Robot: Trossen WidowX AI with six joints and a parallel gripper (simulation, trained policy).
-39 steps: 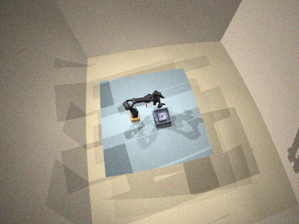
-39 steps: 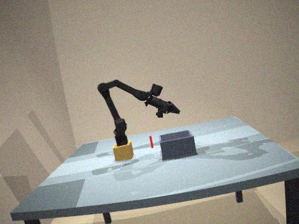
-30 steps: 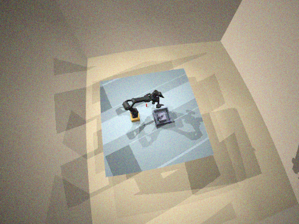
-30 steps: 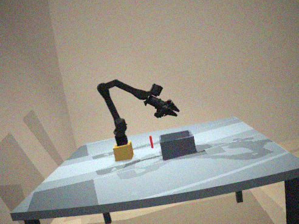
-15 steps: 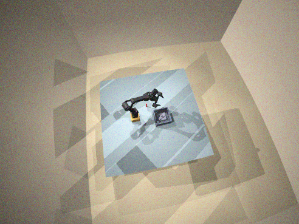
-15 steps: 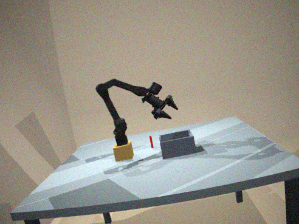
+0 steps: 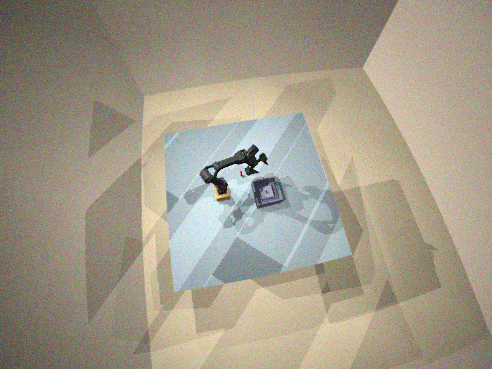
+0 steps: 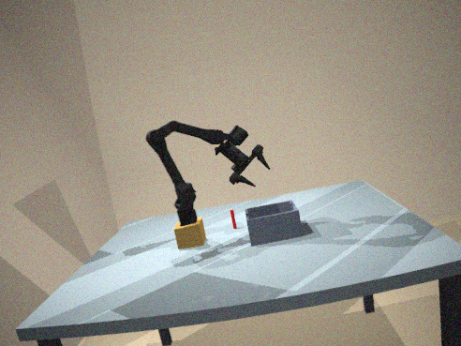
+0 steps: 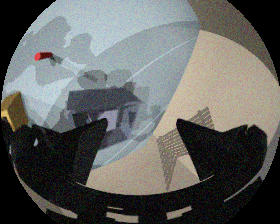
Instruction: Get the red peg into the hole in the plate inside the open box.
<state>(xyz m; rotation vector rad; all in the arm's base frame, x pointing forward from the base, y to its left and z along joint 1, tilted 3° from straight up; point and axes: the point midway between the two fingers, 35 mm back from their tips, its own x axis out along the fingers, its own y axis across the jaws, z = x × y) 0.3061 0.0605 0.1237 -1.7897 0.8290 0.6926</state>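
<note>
The red peg is 15 cm behind my gripper tip, 7 cm to the left of it and 16 cm below it. From my gripper tip the other things lie so: dark grey box: 13 cm to the right, 18 cm below; pale plate: 13 cm to the right, 16 cm below.
</note>
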